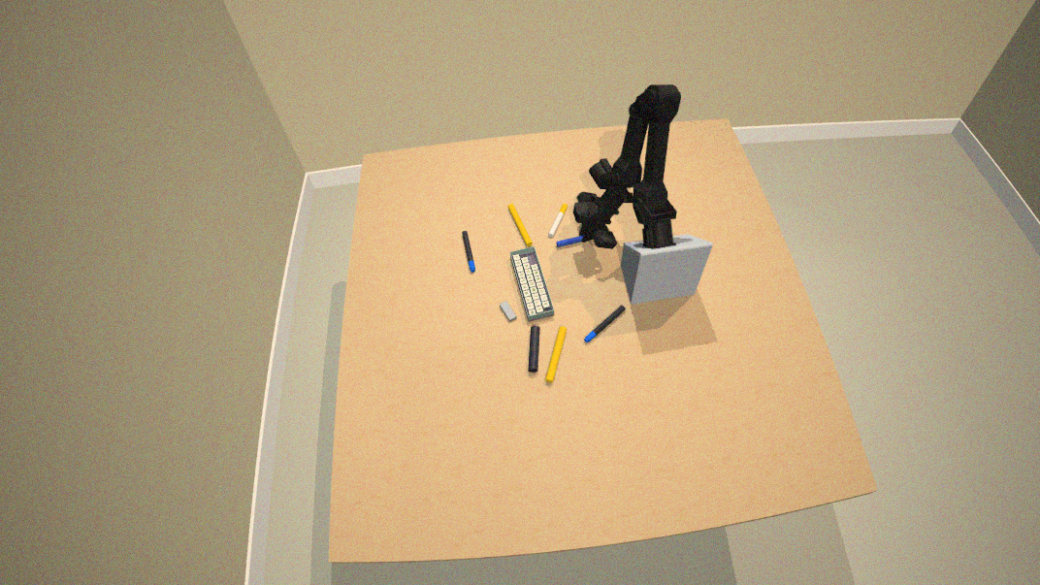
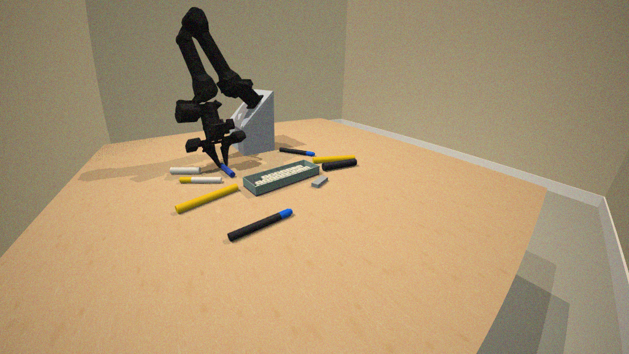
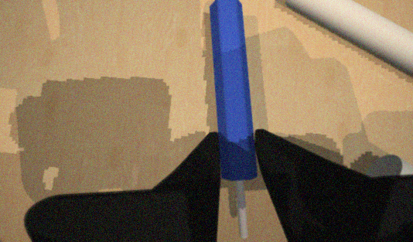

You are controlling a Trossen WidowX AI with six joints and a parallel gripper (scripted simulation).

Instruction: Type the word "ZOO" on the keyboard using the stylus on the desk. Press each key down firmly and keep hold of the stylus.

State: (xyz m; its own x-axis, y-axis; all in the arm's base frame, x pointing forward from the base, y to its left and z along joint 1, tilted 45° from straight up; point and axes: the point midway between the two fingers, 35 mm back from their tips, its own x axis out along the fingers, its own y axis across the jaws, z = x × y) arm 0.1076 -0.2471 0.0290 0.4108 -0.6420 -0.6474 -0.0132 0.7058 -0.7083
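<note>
Right now the blue hexagonal stylus is 1 cm behind my gripper tip. From my gripper tip the other things lie so: grey block: 25 cm ahead, 18 cm to the left; O key: 17 cm ahead, 7 cm to the left; K key: 17 cm ahead, 5 cm to the left.
</note>
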